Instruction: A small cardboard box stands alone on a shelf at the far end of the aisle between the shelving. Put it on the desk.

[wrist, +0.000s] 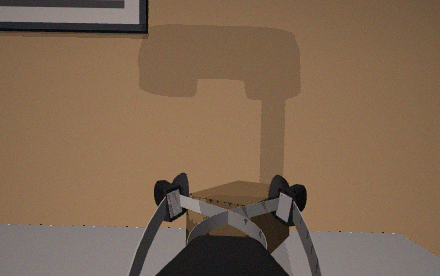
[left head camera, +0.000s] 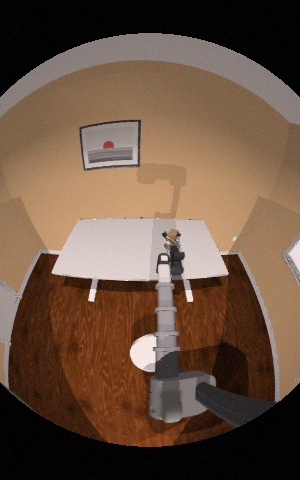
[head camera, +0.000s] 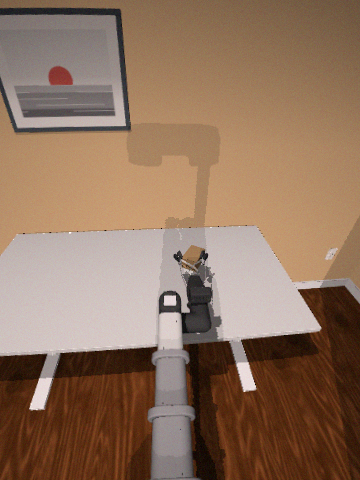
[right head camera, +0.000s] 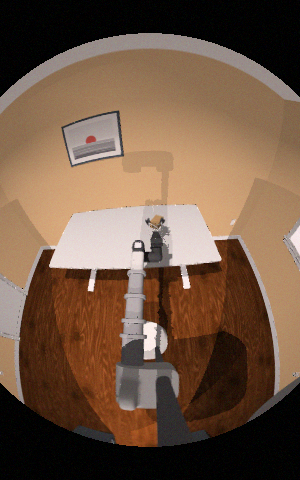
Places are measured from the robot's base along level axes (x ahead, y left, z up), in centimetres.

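Pixels of known places: gripper, between the fingertips: (wrist: 230,189) (left head camera: 170,231) (head camera: 190,252) (right head camera: 154,218); robot's base, origin of its link: (left head camera: 150,351) (right head camera: 147,339).
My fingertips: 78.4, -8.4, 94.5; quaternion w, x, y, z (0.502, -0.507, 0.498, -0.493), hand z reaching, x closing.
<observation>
Ahead of a thing's pixels: the offset from my fingertips to its top centre, as dx, dy, dz. Level surfaces: height alone.
The small cardboard box {-0.6, -1.1, +0.3} (head camera: 194,253) (left head camera: 173,233) (right head camera: 157,220) (wrist: 274,227) is brown and sits between the two fingertips, slightly turned. My gripper (head camera: 191,256) (left head camera: 172,235) (right head camera: 155,221) (wrist: 230,189) is shut on it. The box is over the white desk {dz -25.2} (head camera: 90,285) (left head camera: 110,250) (right head camera: 100,240) (wrist: 75,255), right of its middle and toward the back edge. The arm reaches out over the front edge. The underside of the box is hidden, so I cannot tell how large the gap to the desk top is.
A tan wall stands behind the desk, with a framed picture (head camera: 65,107) (left head camera: 110,145) (right head camera: 93,139) at the upper left. A wall outlet {+63.4, -121.4, -51.5} (head camera: 331,253) is right of the desk. The desk's legs (head camera: 46,382) stand on the brown wooden floor {dz -97.2} (head camera: 100,425).
</observation>
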